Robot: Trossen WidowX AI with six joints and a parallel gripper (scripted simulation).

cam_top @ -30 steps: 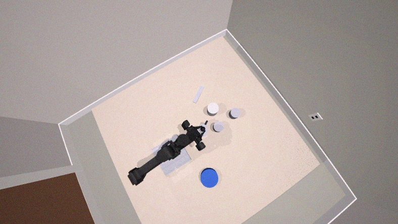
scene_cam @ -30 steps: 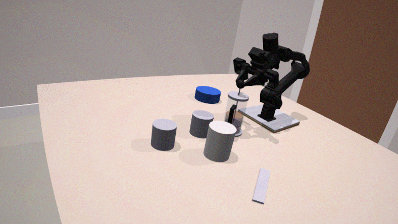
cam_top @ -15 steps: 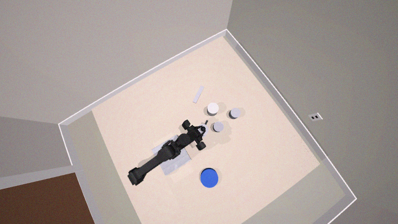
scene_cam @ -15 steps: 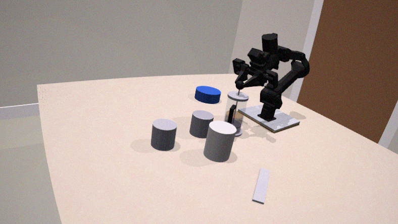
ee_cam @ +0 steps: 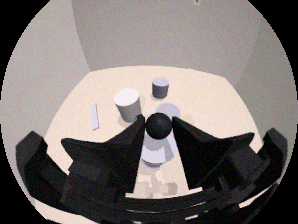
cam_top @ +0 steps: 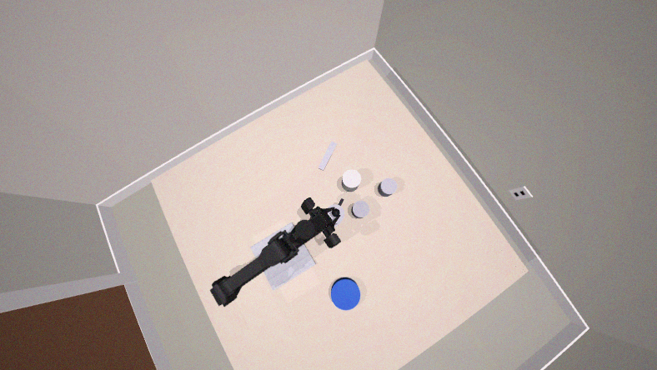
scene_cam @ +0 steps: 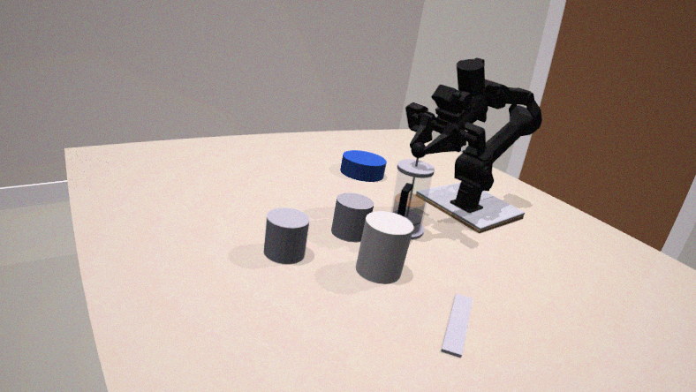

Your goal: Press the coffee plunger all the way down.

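Now: the coffee press 1 cm to the left of my gripper tip and 9 cm below it. Round my gripper tip: flat grey bar (13 cm ahead, 26 cm to the left, 18 cm below).
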